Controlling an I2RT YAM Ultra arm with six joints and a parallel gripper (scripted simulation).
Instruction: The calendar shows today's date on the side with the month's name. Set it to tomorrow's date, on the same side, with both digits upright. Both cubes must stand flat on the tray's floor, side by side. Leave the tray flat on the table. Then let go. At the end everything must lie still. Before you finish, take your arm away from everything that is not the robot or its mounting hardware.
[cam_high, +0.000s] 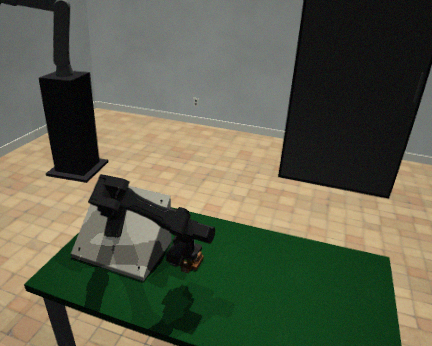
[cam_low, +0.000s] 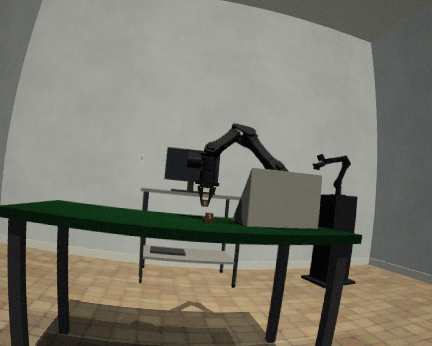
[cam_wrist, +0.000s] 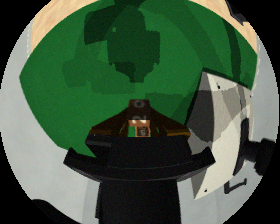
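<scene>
Right now the wooden calendar tray is 110 mm to the left of my hand, 70 mm below it and 10 mm ahead of it.
</scene>
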